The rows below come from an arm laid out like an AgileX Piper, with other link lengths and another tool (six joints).
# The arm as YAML. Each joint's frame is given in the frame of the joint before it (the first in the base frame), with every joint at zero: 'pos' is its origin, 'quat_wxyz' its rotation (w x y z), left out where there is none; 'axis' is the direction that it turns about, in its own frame. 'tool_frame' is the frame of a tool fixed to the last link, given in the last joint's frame.
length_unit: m
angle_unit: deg
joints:
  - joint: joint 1
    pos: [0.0, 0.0, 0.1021]
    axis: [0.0, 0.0, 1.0]
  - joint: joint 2
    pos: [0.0, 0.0, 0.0]
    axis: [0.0, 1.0, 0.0]
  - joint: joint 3
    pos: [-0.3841, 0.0, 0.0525]
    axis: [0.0, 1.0, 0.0]
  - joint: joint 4
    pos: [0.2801, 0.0, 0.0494]
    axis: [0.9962, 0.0, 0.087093]
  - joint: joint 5
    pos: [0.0, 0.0, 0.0]
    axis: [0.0, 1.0, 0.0]
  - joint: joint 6
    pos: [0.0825, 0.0, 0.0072]
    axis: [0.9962, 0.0, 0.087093]
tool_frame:
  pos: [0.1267, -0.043, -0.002]
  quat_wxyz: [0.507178, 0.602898, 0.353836, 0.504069]
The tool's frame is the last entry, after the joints.
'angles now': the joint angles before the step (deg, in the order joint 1, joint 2, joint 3, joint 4, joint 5, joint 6). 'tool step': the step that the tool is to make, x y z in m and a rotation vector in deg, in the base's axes. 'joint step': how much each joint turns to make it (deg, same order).
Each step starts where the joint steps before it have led.
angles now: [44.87, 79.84, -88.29, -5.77, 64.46, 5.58]
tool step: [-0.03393, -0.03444, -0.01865, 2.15, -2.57, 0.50]
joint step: [-0.21, -9.52, 13.32, -0.13, -7.18, -0.02]
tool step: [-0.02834, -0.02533, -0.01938, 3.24, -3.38, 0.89]
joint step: [0.01, -8.46, 11.47, 0.13, -7.73, -0.12]
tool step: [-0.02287, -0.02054, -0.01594, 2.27, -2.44, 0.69]
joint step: [-0.01, -6.64, 7.97, 0.20, -4.71, -0.34]
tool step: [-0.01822, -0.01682, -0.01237, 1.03, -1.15, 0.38]
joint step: [0.01, -4.91, 4.95, 0.18, -1.61, -0.31]
